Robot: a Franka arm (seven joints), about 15 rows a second.
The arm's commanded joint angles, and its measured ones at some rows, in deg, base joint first. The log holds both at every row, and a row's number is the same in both.
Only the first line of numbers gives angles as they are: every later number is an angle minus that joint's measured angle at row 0.
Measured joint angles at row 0: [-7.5, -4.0, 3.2, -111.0, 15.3, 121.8, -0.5]
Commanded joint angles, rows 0 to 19: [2.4, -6.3, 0.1, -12.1, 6.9, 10.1, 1.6]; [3.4, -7.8, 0.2, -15.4, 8.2, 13.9, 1.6]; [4.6, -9.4, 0.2, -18.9, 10.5, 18.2, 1.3]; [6.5, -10.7, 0.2, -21.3, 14.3, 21.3, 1.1]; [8.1, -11.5, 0.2, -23.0, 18.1, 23.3, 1.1]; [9.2, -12.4, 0.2, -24.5, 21.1, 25.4, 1.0]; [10.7, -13.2, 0.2, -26.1, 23.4, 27.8, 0.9]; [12.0, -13.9, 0.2, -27.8, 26.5, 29.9, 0.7]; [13.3, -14.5, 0.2, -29.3, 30.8, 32.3, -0.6]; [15.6, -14.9, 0.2, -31.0, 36.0, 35.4, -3.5]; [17.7, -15.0, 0.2, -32.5, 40.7, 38.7, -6.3]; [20.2, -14.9, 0.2, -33.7, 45.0, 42.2, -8.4]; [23.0, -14.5, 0.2, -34.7, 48.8, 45.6, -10.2]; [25.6, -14.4, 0.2, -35.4, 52.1, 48.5, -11.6]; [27.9, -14.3, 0.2, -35.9, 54.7, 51.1, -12.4]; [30.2, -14.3, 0.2, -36.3, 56.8, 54.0, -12.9]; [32.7, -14.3, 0.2, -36.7, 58.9, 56.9, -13.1]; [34.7, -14.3, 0.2, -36.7, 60.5, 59.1, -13.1]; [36.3, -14.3, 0.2, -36.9, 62.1, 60.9, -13.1]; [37.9, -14.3, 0.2, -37.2, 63.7, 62.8, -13.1]
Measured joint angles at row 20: [35.5, -13.2, 0.4, -36.0, 60.1, 59.7, -11.3]
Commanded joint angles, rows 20 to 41: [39.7, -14.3, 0.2, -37.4, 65.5, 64.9, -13.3]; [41.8, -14.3, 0.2, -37.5, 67.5, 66.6, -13.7]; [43.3, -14.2, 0.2, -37.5, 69.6, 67.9, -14.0]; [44.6, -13.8, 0.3, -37.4, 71.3, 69.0, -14.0]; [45.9, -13.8, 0.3, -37.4, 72.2, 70.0, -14.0]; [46.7, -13.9, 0.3, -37.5, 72.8, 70.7, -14.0]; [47.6, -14.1, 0.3, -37.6, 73.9, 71.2, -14.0]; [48.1, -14.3, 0.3, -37.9, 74.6, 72.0, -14.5]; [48.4, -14.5, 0.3, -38.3, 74.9, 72.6, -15.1]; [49.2, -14.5, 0.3, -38.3, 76.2, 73.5, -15.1]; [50.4, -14.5, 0.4, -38.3, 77.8, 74.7, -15.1]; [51.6, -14.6, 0.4, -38.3, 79.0, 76.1, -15.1]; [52.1, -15.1, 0.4, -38.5, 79.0, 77.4, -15.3]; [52.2, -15.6, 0.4, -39.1, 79.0, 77.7, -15.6]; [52.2, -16.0, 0.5, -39.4, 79.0, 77.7, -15.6]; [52.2, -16.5, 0.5, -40.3, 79.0, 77.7, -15.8]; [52.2, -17.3, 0.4, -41.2, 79.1, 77.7, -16.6]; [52.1, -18.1, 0.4, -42.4, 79.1, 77.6, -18.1]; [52.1, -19.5, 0.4, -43.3, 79.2, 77.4, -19.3]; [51.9, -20.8, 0.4, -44.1, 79.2, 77.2, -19.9]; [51.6, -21.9, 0.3, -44.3, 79.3, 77.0, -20.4]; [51.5, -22.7, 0.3, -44.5, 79.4, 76.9, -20.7]
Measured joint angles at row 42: [52.1, -18.2, 0.3, -42.4, 77.8, 77.4, -17.7]
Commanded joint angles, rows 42 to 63: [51.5, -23.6, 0.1, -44.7, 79.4, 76.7, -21.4]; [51.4, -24.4, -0.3, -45.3, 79.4, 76.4, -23.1]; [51.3, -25.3, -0.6, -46.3, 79.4, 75.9, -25.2]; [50.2, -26.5, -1.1, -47.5, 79.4, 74.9, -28.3]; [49.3, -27.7, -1.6, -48.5, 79.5, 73.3, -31.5]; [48.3, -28.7, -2.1, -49.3, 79.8, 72.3, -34.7]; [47.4, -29.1, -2.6, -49.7, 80.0, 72.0, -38.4]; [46.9, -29.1, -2.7, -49.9, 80.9, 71.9, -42.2]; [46.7, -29.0, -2.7, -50.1, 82.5, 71.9, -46.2]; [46.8, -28.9, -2.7, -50.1, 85.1, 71.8, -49.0]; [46.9, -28.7, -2.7, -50.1, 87.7, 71.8, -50.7]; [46.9, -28.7, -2.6, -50.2, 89.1, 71.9, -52.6]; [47.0, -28.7, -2.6, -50.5, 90.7, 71.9, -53.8]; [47.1, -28.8, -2.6, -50.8, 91.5, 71.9, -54.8]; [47.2, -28.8, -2.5, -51.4, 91.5, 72.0, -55.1]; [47.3, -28.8, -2.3, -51.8, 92.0, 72.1, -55.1]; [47.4, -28.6, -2.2, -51.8, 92.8, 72.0, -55.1]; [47.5, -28.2, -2.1, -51.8, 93.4, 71.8, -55.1]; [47.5, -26.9, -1.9, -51.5, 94.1, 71.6, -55.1]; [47.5, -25.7, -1.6, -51.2, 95.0, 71.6, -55.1]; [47.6, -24.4, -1.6, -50.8, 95.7, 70.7, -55.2]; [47.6, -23.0, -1.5, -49.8, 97.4, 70.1, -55.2]
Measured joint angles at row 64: [47.8, -24.9, -2.0, -49.7, 94.5, 71.9, -53.7]
